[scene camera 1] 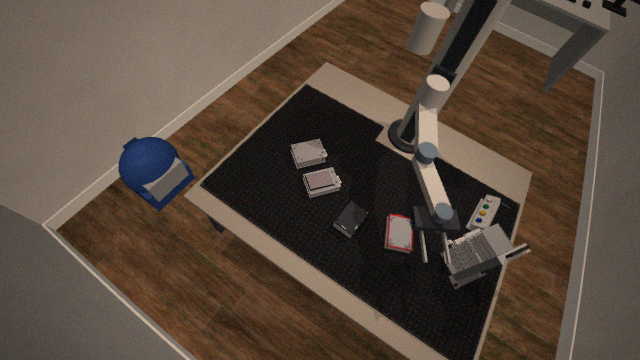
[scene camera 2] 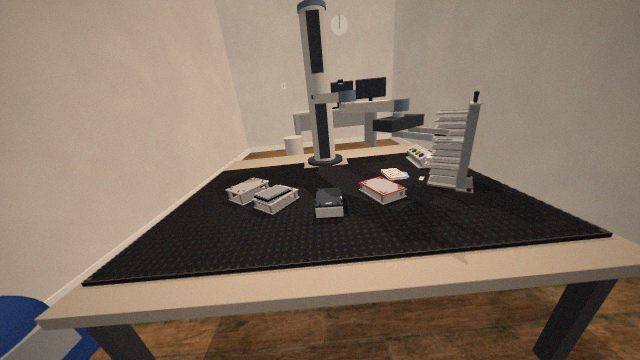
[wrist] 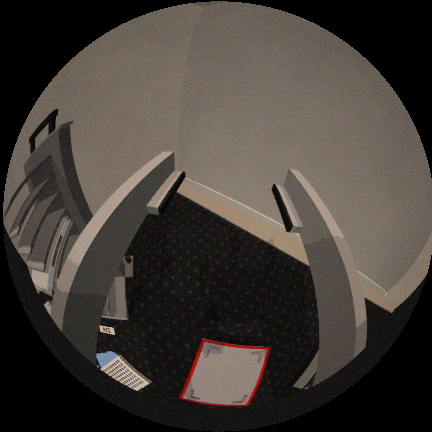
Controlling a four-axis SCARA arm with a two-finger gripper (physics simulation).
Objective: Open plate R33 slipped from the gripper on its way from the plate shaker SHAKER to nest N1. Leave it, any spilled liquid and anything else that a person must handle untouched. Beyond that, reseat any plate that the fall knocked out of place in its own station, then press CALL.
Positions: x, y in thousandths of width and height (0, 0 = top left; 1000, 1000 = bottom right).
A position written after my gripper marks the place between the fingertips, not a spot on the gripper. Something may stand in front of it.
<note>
My gripper (scene camera 2: 690, 376) carries nothing. Also in view: a well plate with blue patch (wrist: 277, 853), a button box (scene camera 1: 760, 582) and a dark shaker (scene camera 2: 513, 565).
</note>
